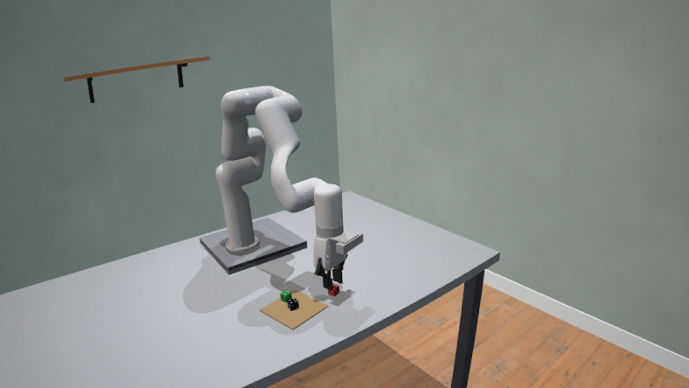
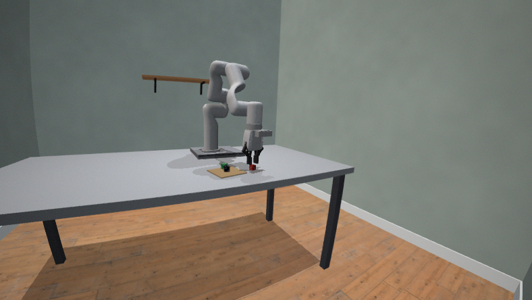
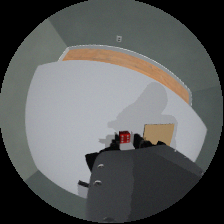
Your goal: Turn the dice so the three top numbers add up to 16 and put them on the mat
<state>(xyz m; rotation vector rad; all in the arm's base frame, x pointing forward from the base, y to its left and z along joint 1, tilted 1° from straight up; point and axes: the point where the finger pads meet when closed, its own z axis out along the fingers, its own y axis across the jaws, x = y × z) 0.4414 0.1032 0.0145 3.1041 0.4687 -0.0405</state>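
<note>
My gripper is now 40 mm above the red die. The rest, counted from my hand: black die: 130 mm to the right, 30 mm below; tan mat: 130 mm to the right, 50 mm below; green die: 50 mm behind, 130 mm to the right, 30 mm below.
</note>
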